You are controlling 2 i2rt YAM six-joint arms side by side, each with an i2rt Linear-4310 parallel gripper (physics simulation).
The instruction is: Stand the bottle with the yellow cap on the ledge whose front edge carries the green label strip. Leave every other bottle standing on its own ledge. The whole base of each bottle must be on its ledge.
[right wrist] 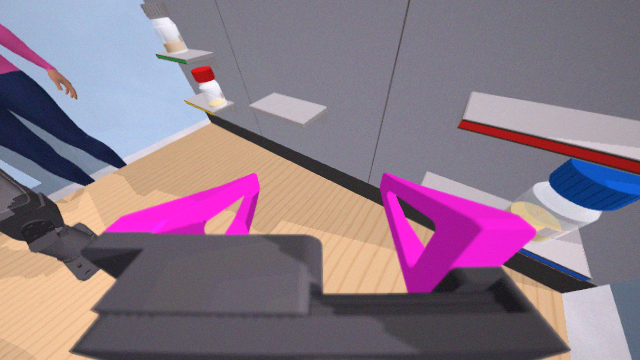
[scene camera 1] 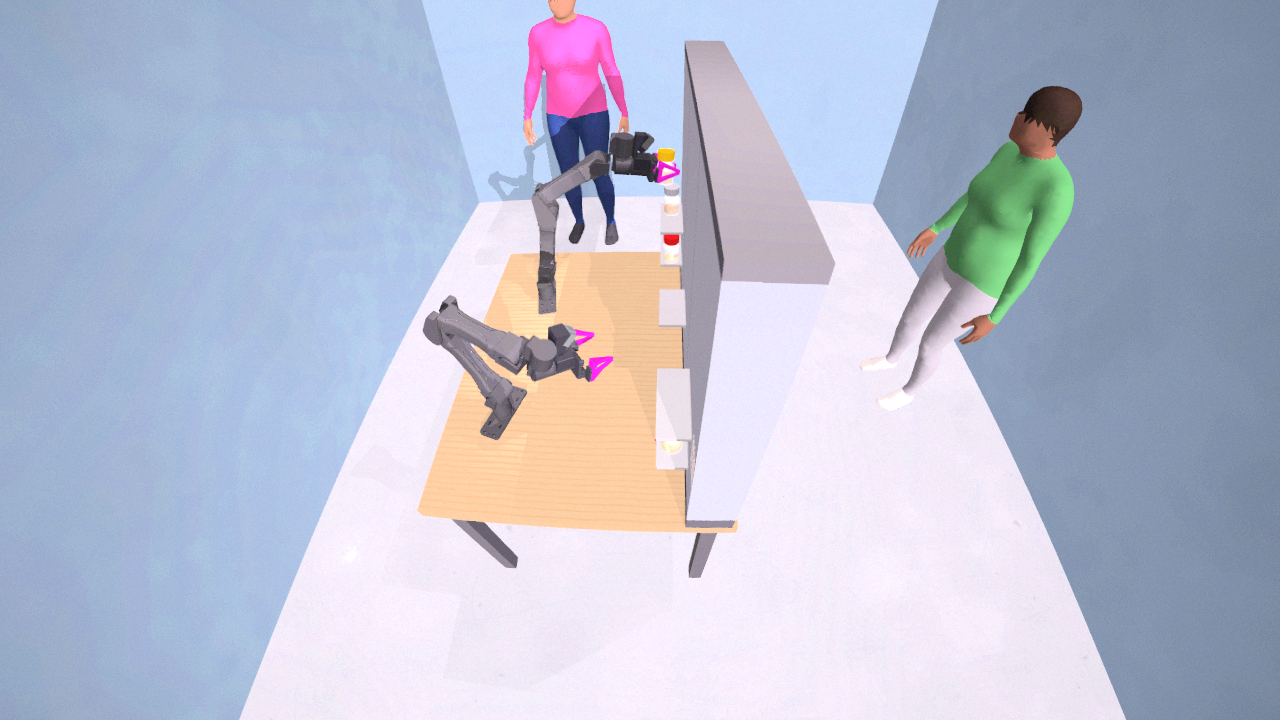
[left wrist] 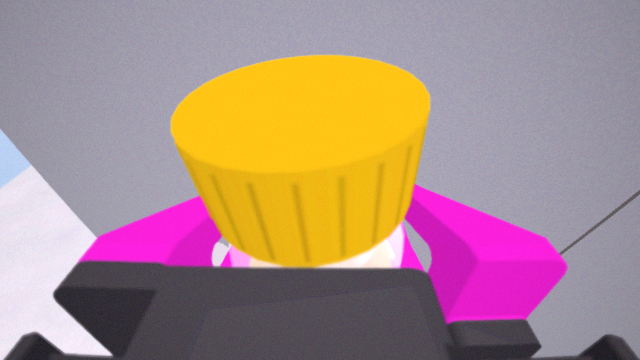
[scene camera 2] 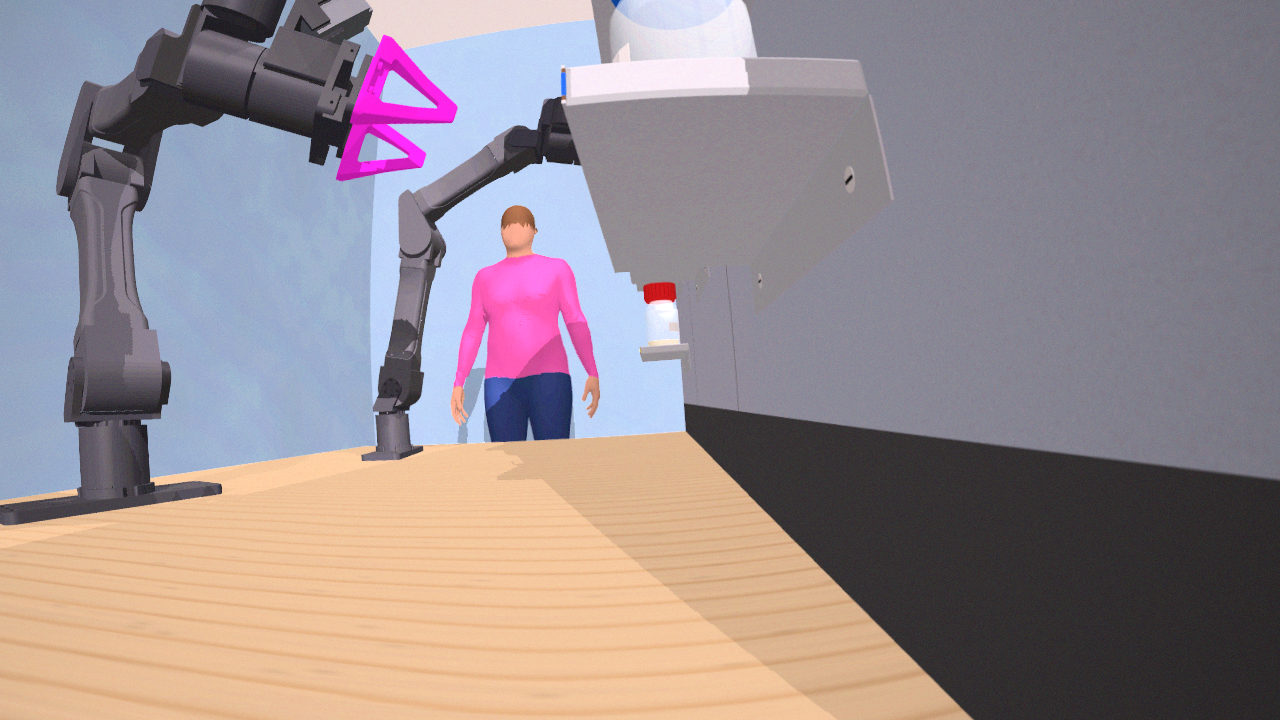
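Where they show: left gripper, fingertip midpoint: [scene camera 1: 677, 169]; right gripper, fingertip midpoint: [right wrist: 319, 180] [scene camera 1: 603, 346] [scene camera 2: 438, 139]; left arm's base, link origin: [scene camera 1: 547, 296] [scene camera 2: 395, 455]; right arm's base, link origin: [scene camera 1: 504, 412] [scene camera 2: 118, 504].
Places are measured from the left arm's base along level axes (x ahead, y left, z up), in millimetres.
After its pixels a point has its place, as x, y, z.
Observation:
The yellow-capped bottle [scene camera 1: 665, 154] {462, -65, 568} [left wrist: 305, 125] {456, -41, 571} is held upright off the ledges by my left gripper [scene camera 1: 667, 171] {506, -48, 507} [left wrist: 321, 179] {506, -48, 507}, which is shut on it close to the grey panel; its base is hidden. In scene camera 1 it shows just above the grey-capped bottle [scene camera 1: 671, 202] {498, 7, 355} [right wrist: 167, 31] {491, 9, 349}, which stands on the green-strip ledge [scene camera 1: 670, 224] {484, -49, 299} [right wrist: 199, 54] {488, -83, 300}. A red-capped bottle [scene camera 1: 671, 248] {480, -89, 225} [scene camera 2: 660, 315] {477, -91, 209} [right wrist: 212, 91] {472, -88, 210} stands on the yellow-strip ledge [scene camera 2: 664, 353] {483, -73, 148} [right wrist: 192, 103] {468, 47, 158}. A blue-capped bottle [scene camera 2: 684, 35] {330, -846, 193} [right wrist: 595, 187] {315, -804, 260} stands on the blue-strip ledge [scene camera 1: 663, 460] {309, -859, 159} [scene camera 2: 716, 80] {325, -881, 151}. My right gripper [scene camera 1: 601, 351] {200, -577, 294} [scene camera 2: 439, 136] {200, -577, 294} [right wrist: 319, 180] {200, -577, 294} is open and empty over the table.
The tall grey panel [scene camera 1: 774, 197] {454, -862, 850} [scene camera 2: 1029, 223] {356, -938, 97} carries the ledges along the wooden table [scene camera 1: 572, 465] {63, -753, 0} [scene camera 2: 402, 582] {210, -760, 0}. A ledge [scene camera 1: 671, 307] {418, -396, 230} [right wrist: 287, 108] {410, -400, 230} without a visible strip is at mid-panel. The wide red-strip ledge [scene camera 1: 673, 402] {344, -786, 300} [right wrist: 540, 115] {357, -747, 300} lies above the blue-strip one.

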